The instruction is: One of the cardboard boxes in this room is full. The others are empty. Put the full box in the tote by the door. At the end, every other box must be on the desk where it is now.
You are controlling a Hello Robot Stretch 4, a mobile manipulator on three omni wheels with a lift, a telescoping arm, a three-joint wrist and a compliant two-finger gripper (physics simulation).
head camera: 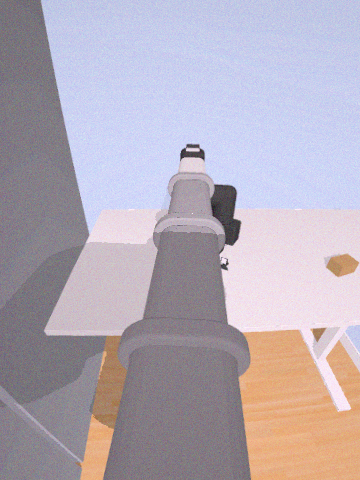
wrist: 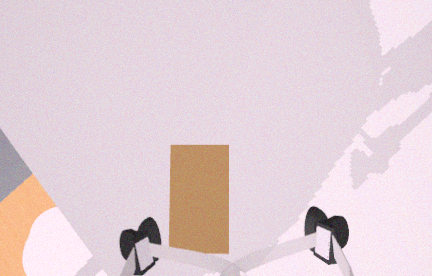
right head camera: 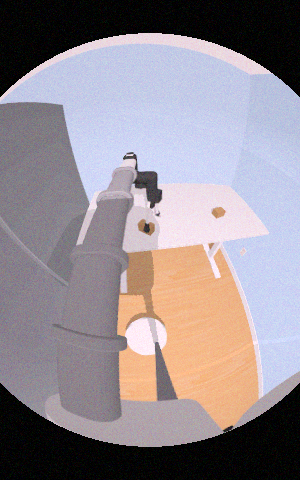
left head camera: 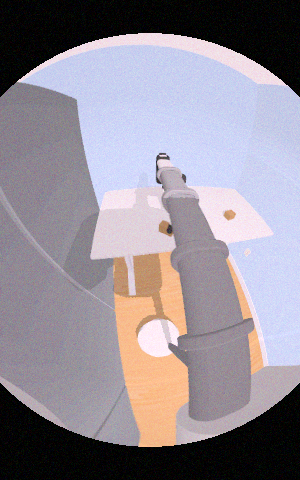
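Seen in the pictures: gripper, fingertip midpoint: [wrist: 231, 229] [right head camera: 152, 223]; robot's base, origin of the base link: [right head camera: 146, 335] [left head camera: 157, 336].
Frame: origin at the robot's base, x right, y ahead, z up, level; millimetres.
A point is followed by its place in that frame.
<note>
A brown cardboard box [left head camera: 164, 227] @(y 637, x 32, z 976 mm) [right head camera: 142, 227] @(y 638, x 29, z 965 mm) [wrist: 199, 200] @(y 655, x 50, z 983 mm) lies near the front edge of the white desk [head camera: 280, 300] @(y 641, x 313, z 923 mm) [left head camera: 120, 235] @(y 632, x -240, z 923 mm) [right head camera: 190, 230] @(y 642, x 334, z 922 mm) [wrist: 125, 75] @(y 652, x -107, z 923 mm); the arm hides it in the head view. My gripper [right head camera: 152, 220] @(y 662, x 87, z 972 mm) [wrist: 231, 229] @(y 662, x 87, z 972 mm) is open above this box, its fingers wide apart. In the wrist view the box appears upright between the fingers, nearer the left one, and a finger overlaps it in the right head view. A second box [head camera: 342, 265] @(y 776, x 576, z 973 mm) [left head camera: 229, 214] @(y 777, x 575, z 972 mm) [right head camera: 218, 212] @(y 775, x 583, z 970 mm) sits farther right on the desk. The tote and door do not show.
A round white object [left head camera: 152, 337] @(y 7, x -59, z 187 mm) [right head camera: 142, 337] @(y -14, x -30, z 187 mm) [wrist: 50, 245] @(y -39, x -82, z 187 mm) stands on the wooden floor in front of the desk. A large grey surface [head camera: 30, 150] @(y 875, x -550, z 1332 mm) [left head camera: 40, 175] @(y 544, x -509, z 1420 mm) [right head camera: 30, 165] @(y 642, x -522, z 1479 mm) rises at the left. Desk legs [head camera: 327, 370] @(y 871, x 949, z -2 mm) [right head camera: 212, 262] @(y 864, x 938, z -3 mm) stand below the top.
</note>
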